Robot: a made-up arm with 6 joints.
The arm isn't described. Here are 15 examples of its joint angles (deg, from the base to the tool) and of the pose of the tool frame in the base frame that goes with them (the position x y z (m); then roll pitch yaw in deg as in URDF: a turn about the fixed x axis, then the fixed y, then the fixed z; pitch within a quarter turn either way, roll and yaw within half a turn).
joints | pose
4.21 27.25 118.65 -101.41 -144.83 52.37 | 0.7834 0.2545 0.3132 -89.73 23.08 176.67
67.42 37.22 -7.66 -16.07 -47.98 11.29 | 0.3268 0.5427 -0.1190 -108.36 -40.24 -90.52
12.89 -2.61 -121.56 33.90 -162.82 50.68 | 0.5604 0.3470 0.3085 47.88 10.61 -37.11
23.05 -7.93 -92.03 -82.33 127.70 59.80 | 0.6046 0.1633 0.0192 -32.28 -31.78 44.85
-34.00 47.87 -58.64 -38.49 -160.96 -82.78 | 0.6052 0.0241 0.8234 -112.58 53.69 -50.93
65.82 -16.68 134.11 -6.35 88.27 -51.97 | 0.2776 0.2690 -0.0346 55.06 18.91 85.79
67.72 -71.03 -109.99 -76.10 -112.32 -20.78 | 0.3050 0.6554 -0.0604 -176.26 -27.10 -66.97
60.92 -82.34 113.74 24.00 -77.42 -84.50 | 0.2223 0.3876 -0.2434 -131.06 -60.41 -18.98
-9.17 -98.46 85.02 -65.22 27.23 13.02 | 0.4955 -0.0949 0.2387 70.29 -10.44 24.09
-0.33 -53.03 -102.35 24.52 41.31 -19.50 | 0.5386 0.0162 0.3527 102.84 39.56 81.14
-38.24 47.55 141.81 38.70 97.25 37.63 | 0.4515 0.0111 0.4802 -28.02 -3.76 42.36
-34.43 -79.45 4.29 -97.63 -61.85 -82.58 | 0.5930 -0.0583 0.7279 -30.87 45.23 -111.36
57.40 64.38 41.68 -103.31 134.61 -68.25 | 0.6331 0.3597 0.1300 -6.91 24.28 130.76
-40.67 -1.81 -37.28 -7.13 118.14 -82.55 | 0.4411 0.0950 0.6948 -157.32 0.27 -15.26
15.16 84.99 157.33 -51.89 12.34 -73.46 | 0.4949 0.0008 0.3230 59.25 23.44 20.87
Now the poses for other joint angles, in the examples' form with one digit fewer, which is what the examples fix.
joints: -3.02 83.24 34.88 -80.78 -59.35 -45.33
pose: 0.699 0.172 0.216 7.5 -56.2 -156.3
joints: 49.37 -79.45 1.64 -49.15 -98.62 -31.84
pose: 0.678 0.277 -0.114 123.0 -13.0 -155.8
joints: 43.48 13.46 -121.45 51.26 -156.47 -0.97
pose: 0.592 0.419 0.301 55.1 66.5 -80.4
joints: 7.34 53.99 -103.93 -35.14 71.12 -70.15
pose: 0.499 0.095 0.277 162.7 -20.1 19.2
